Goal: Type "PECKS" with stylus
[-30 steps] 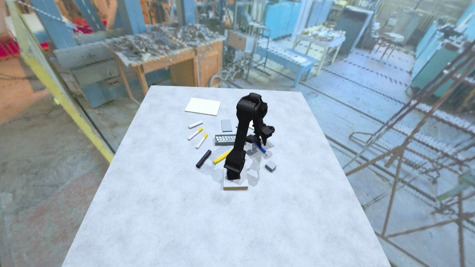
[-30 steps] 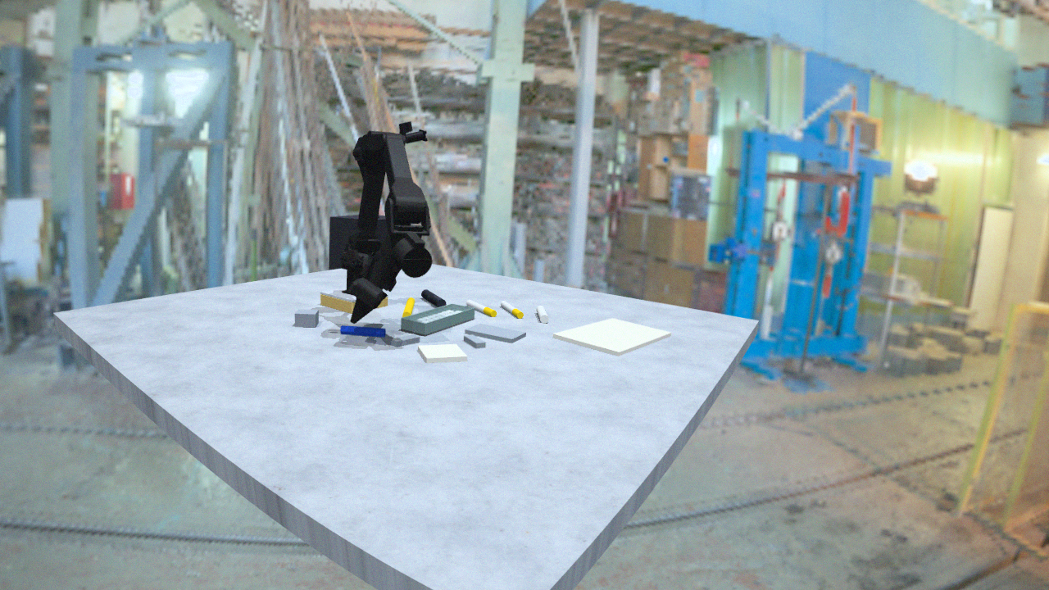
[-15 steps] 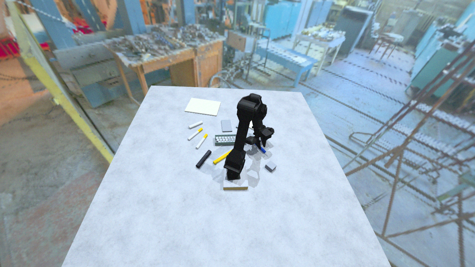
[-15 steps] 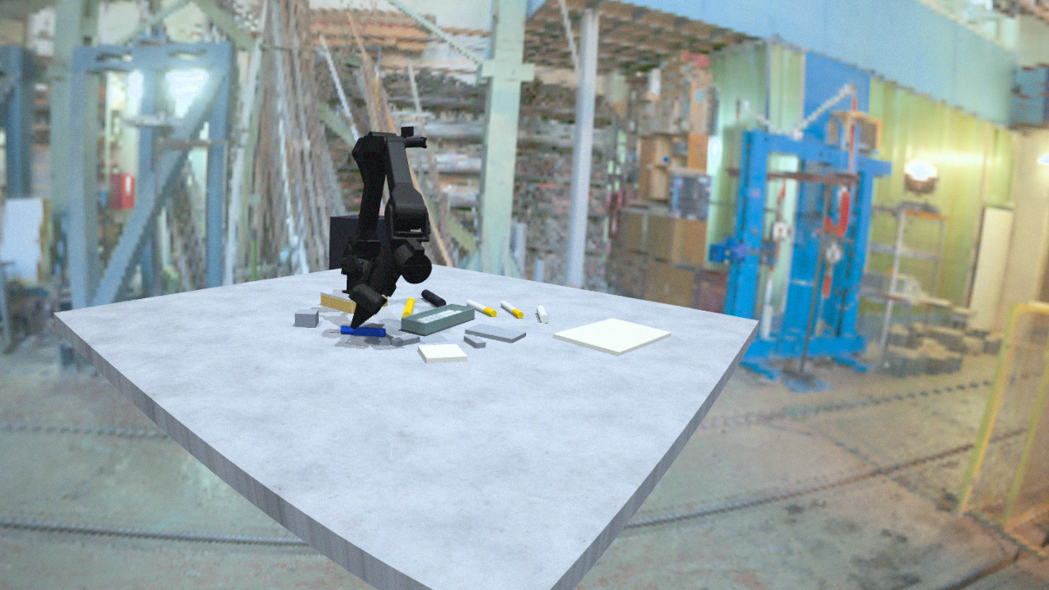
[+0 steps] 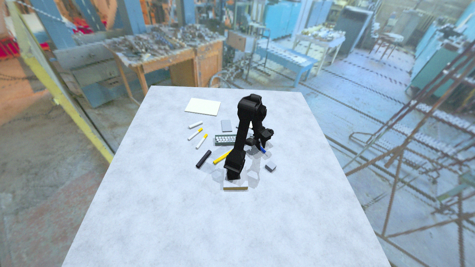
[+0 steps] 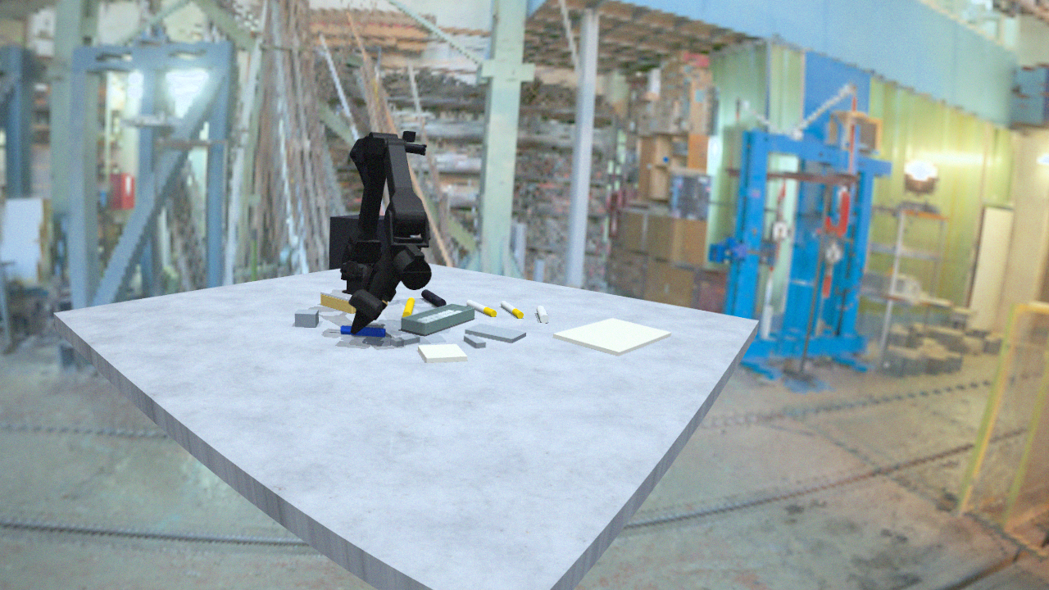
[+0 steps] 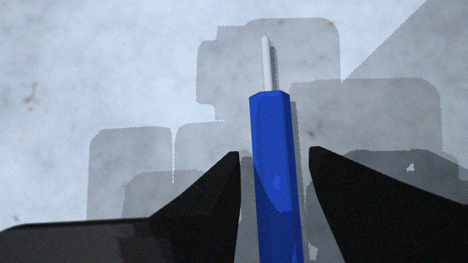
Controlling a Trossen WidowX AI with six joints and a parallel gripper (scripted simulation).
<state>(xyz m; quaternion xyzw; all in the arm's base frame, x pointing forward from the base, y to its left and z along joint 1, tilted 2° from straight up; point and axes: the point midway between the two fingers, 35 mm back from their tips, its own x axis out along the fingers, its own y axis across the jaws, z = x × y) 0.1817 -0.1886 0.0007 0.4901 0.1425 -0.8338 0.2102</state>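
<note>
Right now the grey cube is 13 cm behind my gripper tip, 2 cm to the right of it and 1 cm above it. Also, from my gripper tip: grey stylus tip 4 cm behind, 2 cm to the right; blue stylus 1 cm to the right, 1 cm behind; small cream pad 21 cm ahead, 1 cm to the left.
</note>
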